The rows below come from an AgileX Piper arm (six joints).
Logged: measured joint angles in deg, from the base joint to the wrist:
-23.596 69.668 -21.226 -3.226 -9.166 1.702
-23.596 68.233 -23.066 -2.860 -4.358 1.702
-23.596 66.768 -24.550 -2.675 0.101 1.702
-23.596 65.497 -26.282 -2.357 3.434 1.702
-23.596 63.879 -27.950 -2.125 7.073 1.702
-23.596 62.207 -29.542 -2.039 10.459 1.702
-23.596 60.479 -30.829 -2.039 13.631 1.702
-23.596 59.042 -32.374 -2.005 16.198 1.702
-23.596 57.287 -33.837 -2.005 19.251 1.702
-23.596 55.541 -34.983 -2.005 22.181 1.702
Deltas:
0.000 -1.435 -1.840 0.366 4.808 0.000
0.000 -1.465 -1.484 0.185 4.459 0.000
0.000 -1.271 -1.732 0.318 3.333 0.000
0.000 -1.618 -1.668 0.232 3.639 0.000
0.000 -1.672 -1.592 0.086 3.386 0.000
0.000 -1.728 -1.287 0.000 3.172 0.000
0.000 -1.437 -1.545 0.034 2.567 0.000
0.000 -1.755 -1.463 0.000 3.053 0.000
0.000 -1.746 -1.146 0.000 2.930 0.000

